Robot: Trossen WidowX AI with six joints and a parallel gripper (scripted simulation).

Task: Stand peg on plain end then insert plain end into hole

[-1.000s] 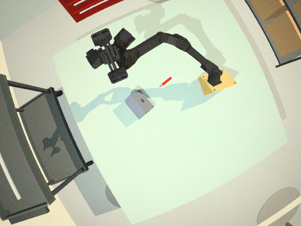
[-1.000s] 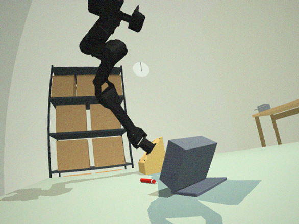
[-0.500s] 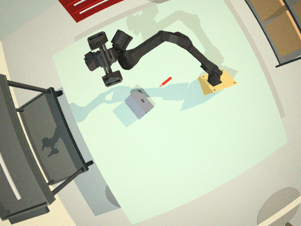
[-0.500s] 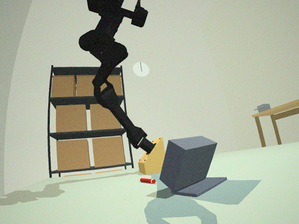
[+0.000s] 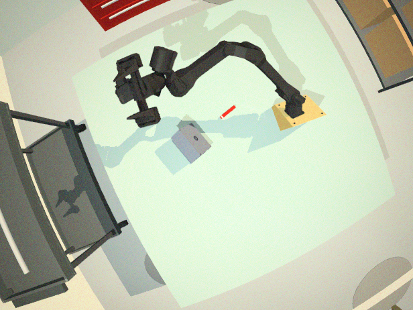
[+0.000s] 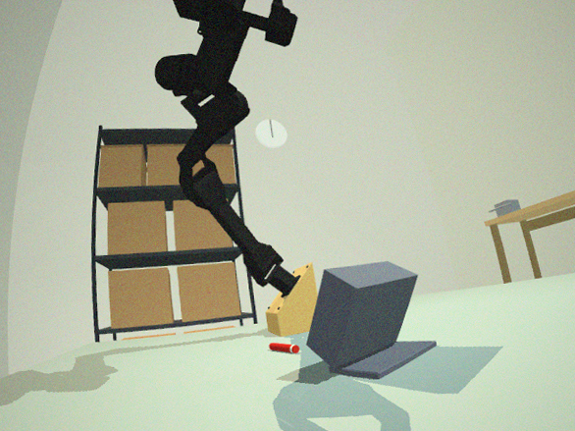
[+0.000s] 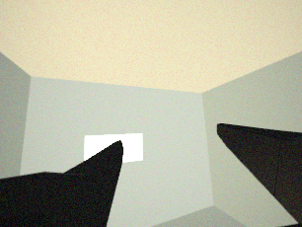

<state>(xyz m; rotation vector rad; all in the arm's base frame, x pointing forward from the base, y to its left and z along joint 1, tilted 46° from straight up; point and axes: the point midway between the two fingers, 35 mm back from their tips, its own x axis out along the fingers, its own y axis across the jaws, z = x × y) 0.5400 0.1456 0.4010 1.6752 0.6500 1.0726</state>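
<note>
The red peg lies 26 cm behind my gripper tip, 6 cm to the left of it and 57 cm below it. The rest, counted from my gripper tip: grey sloped panel: 9 cm behind, 12 cm to the left, 51 cm below.
</note>
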